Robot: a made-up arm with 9 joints.
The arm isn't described. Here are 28 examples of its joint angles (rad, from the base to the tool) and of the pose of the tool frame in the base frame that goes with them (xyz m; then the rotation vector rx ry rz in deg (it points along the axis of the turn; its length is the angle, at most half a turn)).
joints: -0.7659 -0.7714 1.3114 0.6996 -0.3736 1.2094 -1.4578 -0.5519 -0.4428
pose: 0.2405 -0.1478 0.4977 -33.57 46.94 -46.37
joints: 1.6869 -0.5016 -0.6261 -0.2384 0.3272 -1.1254 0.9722 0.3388 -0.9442
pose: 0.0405 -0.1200 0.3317 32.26 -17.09 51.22
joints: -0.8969 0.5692 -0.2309 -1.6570 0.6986 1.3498 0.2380 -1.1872 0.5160
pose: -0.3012 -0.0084 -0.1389 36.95 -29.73 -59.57
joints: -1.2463 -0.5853 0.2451 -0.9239 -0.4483 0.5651 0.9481 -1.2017 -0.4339
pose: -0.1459 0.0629 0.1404 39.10 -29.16 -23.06
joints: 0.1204 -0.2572 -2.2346 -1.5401 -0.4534 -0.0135 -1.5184 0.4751 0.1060
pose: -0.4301 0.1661 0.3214 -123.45 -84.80 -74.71
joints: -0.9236 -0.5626 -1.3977 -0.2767 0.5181 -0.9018 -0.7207 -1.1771 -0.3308
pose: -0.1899 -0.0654 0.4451 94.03 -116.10 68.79
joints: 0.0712 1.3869 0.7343 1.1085 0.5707 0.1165 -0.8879 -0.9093 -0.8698
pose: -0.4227 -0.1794 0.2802 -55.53 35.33 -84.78
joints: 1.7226 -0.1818 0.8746 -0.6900 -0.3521 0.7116 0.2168 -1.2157 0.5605
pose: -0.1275 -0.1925 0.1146 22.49 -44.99 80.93
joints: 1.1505 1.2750 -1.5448 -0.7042 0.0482 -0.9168 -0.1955 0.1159 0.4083
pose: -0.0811 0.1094 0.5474 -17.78 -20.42 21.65
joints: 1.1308 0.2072 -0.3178 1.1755 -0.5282 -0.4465 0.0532 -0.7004 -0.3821
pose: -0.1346 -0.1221 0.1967 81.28 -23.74 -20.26
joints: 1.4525 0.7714 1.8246 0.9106 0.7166 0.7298 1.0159 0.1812 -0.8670
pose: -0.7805 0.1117 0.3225 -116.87 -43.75 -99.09
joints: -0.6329 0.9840 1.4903 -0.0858 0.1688 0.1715 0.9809 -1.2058 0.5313
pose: -0.5004 -0.3478 0.1959 -56.48 20.07 -141.65
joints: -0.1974 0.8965 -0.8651 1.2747 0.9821 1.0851 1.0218 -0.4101 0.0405
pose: -0.0821 0.2276 0.4007 -79.52 -63.20 144.67
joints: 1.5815 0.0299 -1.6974 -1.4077 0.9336 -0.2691 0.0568 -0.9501 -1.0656
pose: 0.0119 -0.0153 0.4566 -55.45 -107.89 39.58
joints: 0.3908 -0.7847 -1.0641 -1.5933 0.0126 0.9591 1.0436 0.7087 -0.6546
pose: 0.0819 0.3280 0.5527 -68.84 -96.43 80.78
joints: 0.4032 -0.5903 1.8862 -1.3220 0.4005 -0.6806 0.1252 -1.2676 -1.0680
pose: -0.3865 -0.2846 0.2850 -35.52 19.01 -77.29
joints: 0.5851 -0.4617 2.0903 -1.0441 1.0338 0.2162 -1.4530 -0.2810 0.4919
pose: -0.2824 -0.3279 -0.0226 107.17 -80.22 33.26
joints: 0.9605 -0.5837 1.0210 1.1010 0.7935 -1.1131 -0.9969 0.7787 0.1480
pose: -0.1435 -0.4513 0.3863 -56.92 -8.77 -79.54
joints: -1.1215 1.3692 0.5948 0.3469 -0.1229 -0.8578 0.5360 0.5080 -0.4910
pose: -0.3313 -0.2820 0.1962 58.14 103.73 35.46
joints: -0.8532 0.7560 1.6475 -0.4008 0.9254 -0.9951 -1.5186 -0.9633 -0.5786
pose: -0.2505 -0.3518 0.2988 -121.43 -19.65 80.32
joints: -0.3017 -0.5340 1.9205 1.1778 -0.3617 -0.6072 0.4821 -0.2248 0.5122
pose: -0.1414 -0.3279 0.1497 65.89 3.83 -46.50
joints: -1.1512 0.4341 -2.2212 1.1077 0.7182 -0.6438 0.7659 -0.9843 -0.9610
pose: -0.4848 -0.4916 0.5073 -68.96 -129.77 -24.99
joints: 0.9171 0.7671 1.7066 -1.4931 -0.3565 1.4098 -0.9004 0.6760 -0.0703
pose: -0.8204 -0.0108 0.3440 53.36 -113.62 -24.07
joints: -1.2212 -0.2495 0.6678 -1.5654 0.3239 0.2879 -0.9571 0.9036 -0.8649
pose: 0.2537 0.0198 0.0319 -101.20 22.10 43.21
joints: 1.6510 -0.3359 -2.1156 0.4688 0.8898 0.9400 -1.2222 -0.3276 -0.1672
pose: -0.1726 0.2971 0.4441 -4.28 -38.71 -66.18
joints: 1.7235 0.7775 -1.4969 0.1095 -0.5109 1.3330 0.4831 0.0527 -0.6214
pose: 0.2046 0.0296 0.5155 58.03 -55.28 -69.13
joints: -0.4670 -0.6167 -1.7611 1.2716 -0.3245 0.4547 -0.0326 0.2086 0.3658
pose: -0.4917 -0.1083 0.4152 3.63 -17.24 134.91
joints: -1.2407 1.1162 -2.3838 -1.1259 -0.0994 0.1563 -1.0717 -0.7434 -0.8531
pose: -0.3039 -0.4054 0.6959 61.47 -76.70 76.53
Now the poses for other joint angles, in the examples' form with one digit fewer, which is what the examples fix.
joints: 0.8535 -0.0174 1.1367 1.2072 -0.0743 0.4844 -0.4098 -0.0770 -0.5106
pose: -0.300 -0.373 0.184 46.1 -22.3 -122.8
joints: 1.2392 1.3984 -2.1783 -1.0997 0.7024 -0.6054 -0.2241 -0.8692 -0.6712
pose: -0.135 0.038 0.587 10.1 -99.6 -25.1
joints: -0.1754 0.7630 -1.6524 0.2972 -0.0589 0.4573 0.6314 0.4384 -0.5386
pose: -0.483 0.165 0.734 128.6 12.8 73.5
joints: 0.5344 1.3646 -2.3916 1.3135 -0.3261 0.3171 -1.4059 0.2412 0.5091
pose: -0.281 -0.125 0.768 34.4 -40.9 42.4
